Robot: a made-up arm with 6 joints.
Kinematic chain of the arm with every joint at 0, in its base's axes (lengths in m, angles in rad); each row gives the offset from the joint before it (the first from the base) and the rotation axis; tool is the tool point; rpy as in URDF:
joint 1: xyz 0 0 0.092 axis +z
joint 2: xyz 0 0 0 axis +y
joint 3: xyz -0.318 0 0.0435 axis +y
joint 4: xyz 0.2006 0 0.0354 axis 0.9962 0 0.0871
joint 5: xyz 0 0 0 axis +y
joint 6: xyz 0.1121 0 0.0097 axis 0.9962 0 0.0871
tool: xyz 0 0 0 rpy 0 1.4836 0
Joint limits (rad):
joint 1: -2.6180..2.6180
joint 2: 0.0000..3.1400
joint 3: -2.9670..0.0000
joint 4: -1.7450..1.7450
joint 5: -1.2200..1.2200
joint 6: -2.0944..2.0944
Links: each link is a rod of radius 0.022 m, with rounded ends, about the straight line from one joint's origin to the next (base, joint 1, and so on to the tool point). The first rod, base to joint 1, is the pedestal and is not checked.
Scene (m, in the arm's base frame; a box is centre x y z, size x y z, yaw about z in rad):
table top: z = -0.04
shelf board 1: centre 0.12 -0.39 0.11 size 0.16 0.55 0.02 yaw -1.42
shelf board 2: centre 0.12 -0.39 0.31 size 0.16 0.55 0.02 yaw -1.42
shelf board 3: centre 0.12 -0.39 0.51 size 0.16 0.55 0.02 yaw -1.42
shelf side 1: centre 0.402 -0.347 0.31 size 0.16 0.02 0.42 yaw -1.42
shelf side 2: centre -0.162 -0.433 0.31 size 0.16 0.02 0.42 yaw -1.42
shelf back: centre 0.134 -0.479 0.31 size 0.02 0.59 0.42 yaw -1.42
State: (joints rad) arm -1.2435 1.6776 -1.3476 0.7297 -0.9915 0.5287
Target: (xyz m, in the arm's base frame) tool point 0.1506 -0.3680 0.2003
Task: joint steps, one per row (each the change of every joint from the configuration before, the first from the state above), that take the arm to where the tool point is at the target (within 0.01 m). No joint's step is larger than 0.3 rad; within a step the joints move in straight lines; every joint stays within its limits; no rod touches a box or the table.
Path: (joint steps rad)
1: 0.0605 -0.1977 0.2045 0.0323 -0.0167 0.0000
2: 0.0605 -0.1977 0.2045 0.0323 -0.0167 0.0000
3: 0.1721 0.1226 0.2763 0.0077 0.1275 0.0000
4: 0.1722 0.1225 0.2763 0.0078 0.1275 0.0000
5: -0.1268 0.2173 -0.2884 -0.0212 -0.0499 0.0000
6: -0.1268 0.2173 -0.2884 -0.0212 -0.0500 0.0000

